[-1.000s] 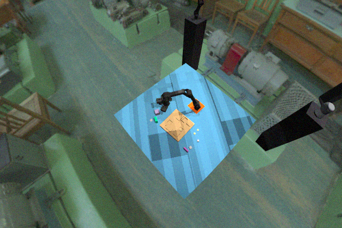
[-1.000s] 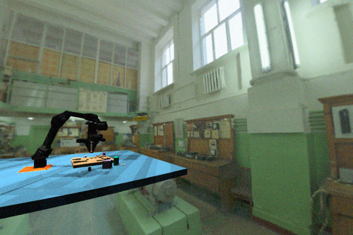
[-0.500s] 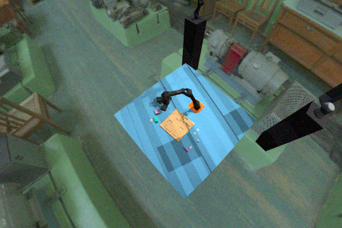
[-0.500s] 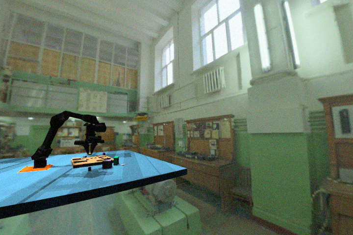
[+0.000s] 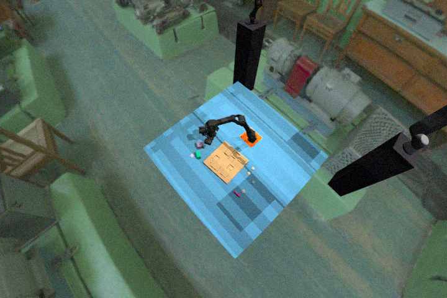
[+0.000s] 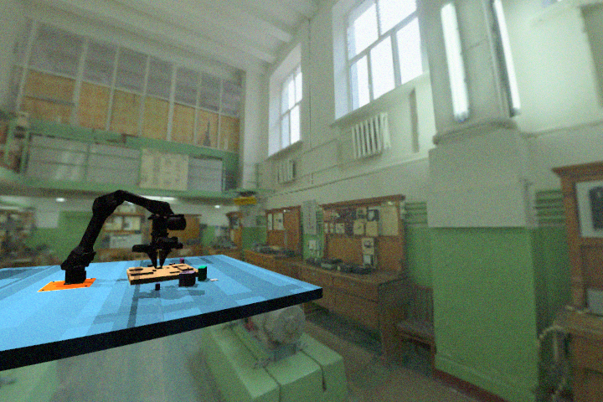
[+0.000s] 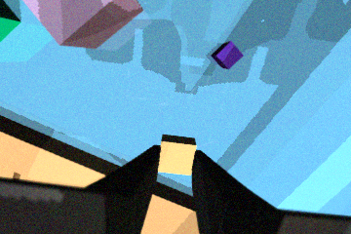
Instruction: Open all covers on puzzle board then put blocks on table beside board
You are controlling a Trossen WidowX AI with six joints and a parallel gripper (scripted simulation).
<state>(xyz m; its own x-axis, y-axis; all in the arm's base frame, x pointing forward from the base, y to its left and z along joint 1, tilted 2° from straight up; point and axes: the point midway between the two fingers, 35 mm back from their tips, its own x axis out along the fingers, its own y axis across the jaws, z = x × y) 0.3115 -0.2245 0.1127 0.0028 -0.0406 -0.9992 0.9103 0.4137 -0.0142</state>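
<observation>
My gripper tip is now 25 cm to the right of the tan puzzle board, 5 cm above it and 3 cm short of it. Also, from my gripper tip: small purple piece: 7 cm to the right, 6 cm below; then lilac block: 11 cm ahead, 5 cm to the right, 5 cm below; then green block: 18 cm ahead, 5 cm below, 2 cm to the left.
</observation>
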